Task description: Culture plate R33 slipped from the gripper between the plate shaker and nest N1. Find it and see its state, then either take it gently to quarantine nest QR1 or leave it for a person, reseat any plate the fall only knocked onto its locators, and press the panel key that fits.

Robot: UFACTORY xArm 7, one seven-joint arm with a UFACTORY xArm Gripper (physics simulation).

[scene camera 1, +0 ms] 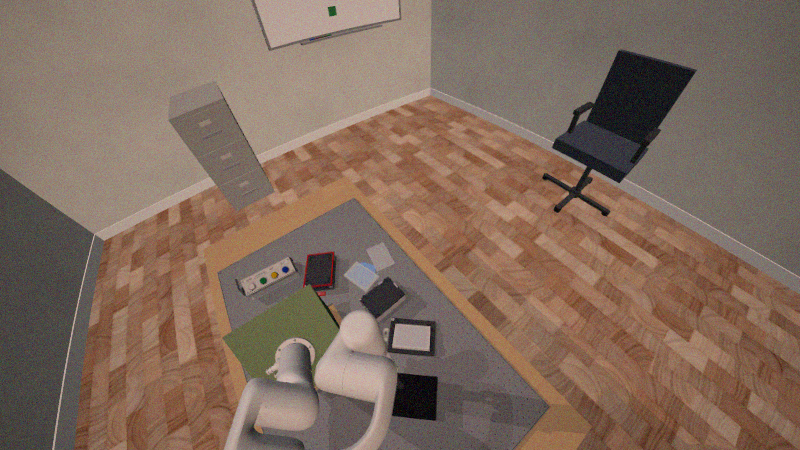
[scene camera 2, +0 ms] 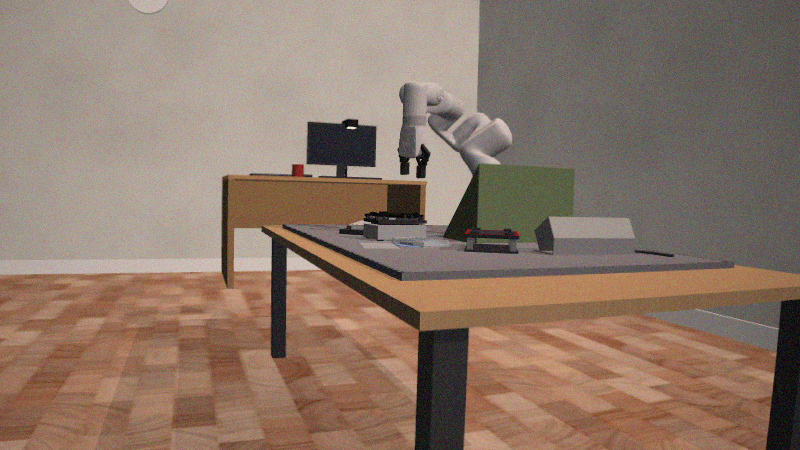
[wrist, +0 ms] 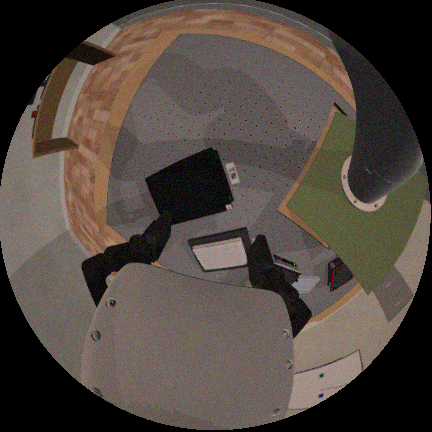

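My gripper is open and empty, high above the mat near the black nest N1; the arm hides it in scene camera 1. A pale blue clear plate, apparently R33, lies on the mat beyond the shaker. A brighter blue patch shows at its edge. A separate clear flat piece, like a lid, lies beside it. A white plate sits in a dark nest; its levelness is unclear. The red-rimmed nest looks empty.
The key panel, with white, green, yellow and blue keys, stands beyond the red-rimmed nest. A large green block stands beside the arm's base. The wooden table edge borders the grey mat.
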